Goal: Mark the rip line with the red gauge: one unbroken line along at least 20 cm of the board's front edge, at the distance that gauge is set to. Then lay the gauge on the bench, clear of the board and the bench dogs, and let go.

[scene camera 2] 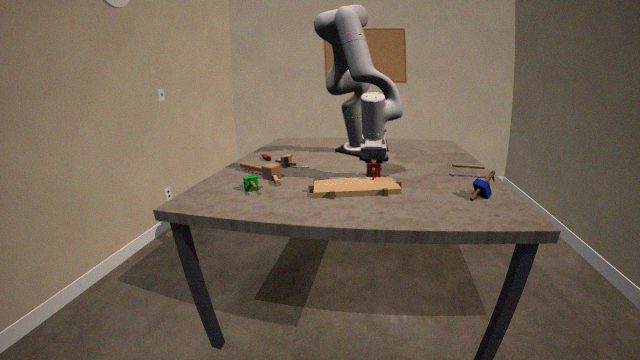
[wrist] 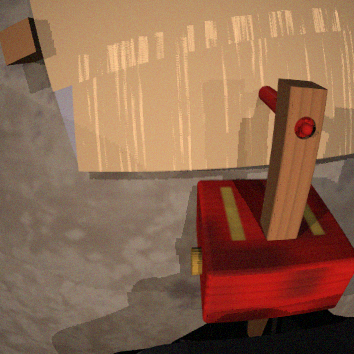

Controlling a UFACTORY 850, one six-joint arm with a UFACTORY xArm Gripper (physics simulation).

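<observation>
The red gauge (scene camera 2: pixel 373 170) (wrist: pixel 275 285) is held in my gripper (scene camera 2: pixel 374 161), which is shut on it. Its wooden beam (wrist: pixel 295 165) points toward the board and its end overlaps the board in the wrist view. A red pin (wrist: pixel 268 98) sticks out near the beam's end; whether its tip touches the wood is hidden. The pale board (scene camera 2: pixel 356 186) (wrist: pixel 150 105) lies flat on the bench, with streaky grain. The gauge's red block is beside the board's long edge on the robot's side, with a narrow strip of bench showing between them in the wrist view.
Bench dogs (scene camera 2: pixel 332 194) (scene camera 2: pixel 385 191) (wrist: pixel 20 42) stand around the board. A green gauge (scene camera 2: pixel 250 183), a mallet (scene camera 2: pixel 271 171), a wooden gauge (scene camera 2: pixel 286 160) and a red-handled tool (scene camera 2: pixel 266 157) lie at left. A blue gauge (scene camera 2: pixel 482 188), a wooden stick (scene camera 2: pixel 468 166) and a thin rod (scene camera 2: pixel 466 175) lie at right.
</observation>
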